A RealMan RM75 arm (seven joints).
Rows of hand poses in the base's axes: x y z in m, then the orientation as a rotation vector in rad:
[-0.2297, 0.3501, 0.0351, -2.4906, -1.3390, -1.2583]
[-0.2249, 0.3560, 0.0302, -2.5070, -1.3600, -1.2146]
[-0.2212, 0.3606, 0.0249, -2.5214, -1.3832, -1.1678]
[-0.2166, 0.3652, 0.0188, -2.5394, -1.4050, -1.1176]
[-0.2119, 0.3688, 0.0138, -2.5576, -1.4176, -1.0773]
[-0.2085, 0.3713, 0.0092, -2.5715, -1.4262, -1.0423]
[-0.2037, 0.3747, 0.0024, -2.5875, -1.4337, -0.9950]
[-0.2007, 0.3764, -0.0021, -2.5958, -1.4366, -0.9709]
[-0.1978, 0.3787, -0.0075, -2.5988, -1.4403, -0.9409]
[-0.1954, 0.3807, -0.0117, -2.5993, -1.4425, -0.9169]
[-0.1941, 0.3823, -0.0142, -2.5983, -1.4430, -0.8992]
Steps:
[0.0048, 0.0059, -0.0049, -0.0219, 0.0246, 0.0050]
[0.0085, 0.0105, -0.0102, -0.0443, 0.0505, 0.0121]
[0.0131, 0.0151, -0.0163, -0.0689, 0.0782, 0.0167]
[0.0178, 0.0187, -0.0213, -0.0887, 0.1008, 0.0162]
[0.0212, 0.0212, -0.0259, -0.1035, 0.1208, 0.0159]
[0.0260, 0.0246, -0.0327, -0.1198, 0.1487, 0.0155]
[0.0290, 0.0263, -0.0372, -0.1279, 0.1630, 0.0148]
[0.0319, 0.0286, -0.0426, -0.1335, 0.1817, 0.0184]
[0.0343, 0.0306, -0.0468, -0.1365, 0.1971, 0.0221]
[0.0356, 0.0322, -0.0493, -0.1372, 0.2089, 0.0253]

